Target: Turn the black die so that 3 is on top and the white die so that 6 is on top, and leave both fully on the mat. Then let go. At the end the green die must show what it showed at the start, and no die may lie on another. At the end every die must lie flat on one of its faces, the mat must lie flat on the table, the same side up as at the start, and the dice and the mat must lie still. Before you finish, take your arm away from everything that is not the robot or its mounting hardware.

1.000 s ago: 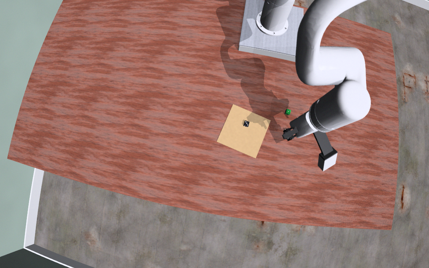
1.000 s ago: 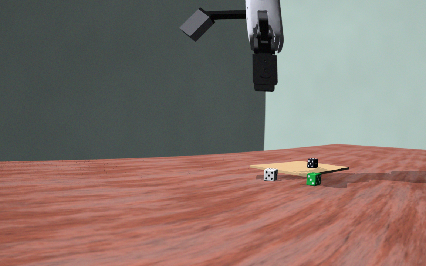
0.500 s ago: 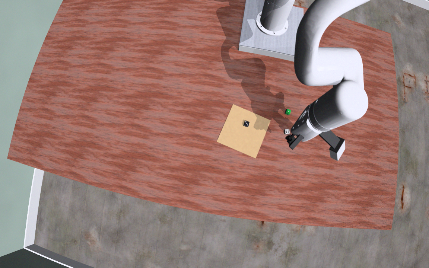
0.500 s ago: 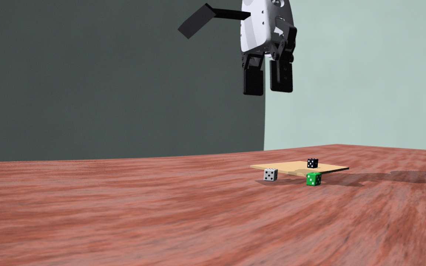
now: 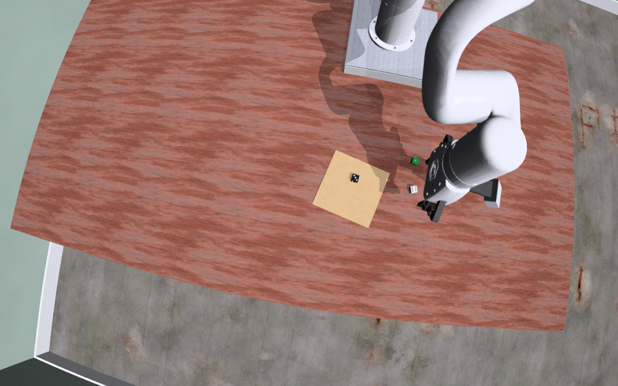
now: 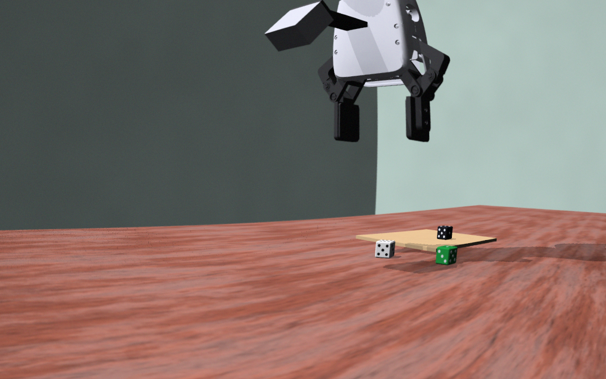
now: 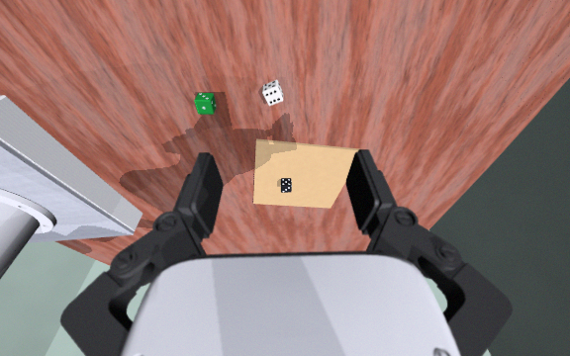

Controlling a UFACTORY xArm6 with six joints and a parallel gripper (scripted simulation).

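Right now the white die is 1 cm behind my hand and 11 cm below it. The rest, counted from my hand: green die: 8 cm behind, 1 cm to the left, 11 cm below; tan mat: 1 cm behind, 15 cm to the right, 12 cm below; black die: 3 cm behind, 14 cm to the right, 11 cm below.
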